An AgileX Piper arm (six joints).
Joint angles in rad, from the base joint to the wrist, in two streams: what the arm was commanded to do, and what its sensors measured. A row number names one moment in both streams.
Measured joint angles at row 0:
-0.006, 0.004, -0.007, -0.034, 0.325, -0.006
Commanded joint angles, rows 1 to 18:
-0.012, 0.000, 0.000, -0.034, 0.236, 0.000
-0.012, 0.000, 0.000, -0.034, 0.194, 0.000
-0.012, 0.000, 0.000, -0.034, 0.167, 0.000
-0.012, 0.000, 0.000, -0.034, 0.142, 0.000
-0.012, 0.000, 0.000, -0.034, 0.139, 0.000
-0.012, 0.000, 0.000, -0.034, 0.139, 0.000
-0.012, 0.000, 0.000, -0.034, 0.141, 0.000
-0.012, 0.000, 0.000, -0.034, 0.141, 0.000
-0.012, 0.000, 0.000, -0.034, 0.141, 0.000
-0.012, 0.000, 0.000, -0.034, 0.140, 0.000
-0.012, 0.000, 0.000, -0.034, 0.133, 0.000
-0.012, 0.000, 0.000, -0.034, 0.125, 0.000
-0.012, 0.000, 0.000, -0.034, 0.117, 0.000
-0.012, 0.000, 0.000, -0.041, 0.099, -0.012
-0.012, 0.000, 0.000, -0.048, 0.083, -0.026
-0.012, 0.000, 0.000, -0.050, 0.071, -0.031
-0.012, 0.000, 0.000, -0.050, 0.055, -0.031
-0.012, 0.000, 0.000, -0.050, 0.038, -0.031
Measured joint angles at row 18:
-0.006, 0.004, -0.005, -0.036, 0.101, -0.014
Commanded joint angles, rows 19 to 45:
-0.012, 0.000, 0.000, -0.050, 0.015, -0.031
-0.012, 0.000, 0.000, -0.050, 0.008, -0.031
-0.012, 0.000, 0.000, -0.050, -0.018, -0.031
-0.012, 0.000, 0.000, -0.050, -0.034, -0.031
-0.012, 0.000, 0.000, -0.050, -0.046, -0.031
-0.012, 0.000, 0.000, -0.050, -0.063, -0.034
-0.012, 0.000, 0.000, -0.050, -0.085, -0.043
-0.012, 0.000, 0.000, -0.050, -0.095, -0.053
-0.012, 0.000, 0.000, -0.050, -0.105, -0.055
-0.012, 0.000, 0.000, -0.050, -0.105, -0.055
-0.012, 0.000, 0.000, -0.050, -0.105, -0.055
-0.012, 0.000, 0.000, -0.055, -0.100, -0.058
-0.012, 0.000, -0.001, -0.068, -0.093, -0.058
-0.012, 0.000, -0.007, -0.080, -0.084, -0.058
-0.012, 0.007, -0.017, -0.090, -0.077, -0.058
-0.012, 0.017, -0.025, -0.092, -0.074, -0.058
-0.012, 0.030, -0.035, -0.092, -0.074, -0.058
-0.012, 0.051, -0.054, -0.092, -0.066, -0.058
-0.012, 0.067, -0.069, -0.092, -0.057, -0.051
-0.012, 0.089, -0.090, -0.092, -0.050, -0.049
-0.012, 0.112, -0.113, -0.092, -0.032, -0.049
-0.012, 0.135, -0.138, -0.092, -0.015, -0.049
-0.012, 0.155, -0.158, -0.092, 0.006, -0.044
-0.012, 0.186, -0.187, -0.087, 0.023, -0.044
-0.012, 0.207, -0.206, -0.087, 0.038, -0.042
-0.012, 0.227, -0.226, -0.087, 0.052, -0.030
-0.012, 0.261, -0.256, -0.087, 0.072, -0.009
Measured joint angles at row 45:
-0.006, 0.172, -0.173, -0.083, 0.009, -0.046
